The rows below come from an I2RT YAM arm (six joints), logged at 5 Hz.
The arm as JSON. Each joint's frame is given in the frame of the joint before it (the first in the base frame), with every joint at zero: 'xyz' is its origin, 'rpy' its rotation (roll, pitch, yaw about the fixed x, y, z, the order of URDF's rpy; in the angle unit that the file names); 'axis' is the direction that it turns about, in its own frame. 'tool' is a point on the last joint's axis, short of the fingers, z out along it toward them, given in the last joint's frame.
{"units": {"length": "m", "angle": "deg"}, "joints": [
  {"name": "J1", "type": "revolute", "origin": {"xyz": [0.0, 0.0, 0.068], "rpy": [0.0, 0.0, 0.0]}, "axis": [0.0, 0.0, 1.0]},
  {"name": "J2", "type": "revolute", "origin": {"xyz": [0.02, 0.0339, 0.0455], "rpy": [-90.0, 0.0, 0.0]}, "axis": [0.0, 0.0, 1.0]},
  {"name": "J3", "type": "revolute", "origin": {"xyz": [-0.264, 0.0, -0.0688], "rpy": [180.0, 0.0, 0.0]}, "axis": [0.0, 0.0, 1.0]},
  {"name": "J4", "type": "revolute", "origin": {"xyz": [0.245, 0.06, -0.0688], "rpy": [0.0, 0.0, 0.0]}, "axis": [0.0, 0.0, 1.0]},
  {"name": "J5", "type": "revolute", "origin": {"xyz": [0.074, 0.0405, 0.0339], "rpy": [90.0, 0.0, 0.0]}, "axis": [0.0, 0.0, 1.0]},
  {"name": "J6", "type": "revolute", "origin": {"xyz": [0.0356, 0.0, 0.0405], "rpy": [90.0, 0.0, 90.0]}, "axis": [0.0, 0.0, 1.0]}
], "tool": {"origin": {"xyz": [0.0, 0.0, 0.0], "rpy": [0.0, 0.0, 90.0]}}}
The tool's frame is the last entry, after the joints.
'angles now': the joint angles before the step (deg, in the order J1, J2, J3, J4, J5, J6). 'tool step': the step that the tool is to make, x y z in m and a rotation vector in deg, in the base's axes. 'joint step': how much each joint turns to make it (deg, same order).
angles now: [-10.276 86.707 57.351 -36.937 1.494 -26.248]
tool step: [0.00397 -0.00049 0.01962 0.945 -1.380 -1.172]
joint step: [-0.029 -0.548 3.860 -3.251 -0.602 1.526]
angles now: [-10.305 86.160 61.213 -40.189 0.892 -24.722]
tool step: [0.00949 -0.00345 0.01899 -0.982 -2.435 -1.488]
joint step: [-0.197 0.625 4.457 -1.283 1.041 0.928]
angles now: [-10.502 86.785 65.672 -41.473 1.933 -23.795]
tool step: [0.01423 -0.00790 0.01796 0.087 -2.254 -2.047]
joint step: [-0.913 2.248 5.813 -1.411 0.089 1.243]
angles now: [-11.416 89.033 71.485 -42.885 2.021 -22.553]
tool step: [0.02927 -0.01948 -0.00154 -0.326 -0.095 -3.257]
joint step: [-2.068 7.100 7.053 0.172 0.847 0.888]
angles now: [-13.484 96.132 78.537 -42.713 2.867 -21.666]
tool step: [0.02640 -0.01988 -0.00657 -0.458 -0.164 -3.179]
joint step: [-1.870 6.686 6.290 0.614 1.000 0.937]
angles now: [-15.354 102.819 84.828 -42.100 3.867 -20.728]
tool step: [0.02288 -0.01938 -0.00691 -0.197 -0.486 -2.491]
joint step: [-1.719 6.019 6.060 0.435 0.434 0.643]
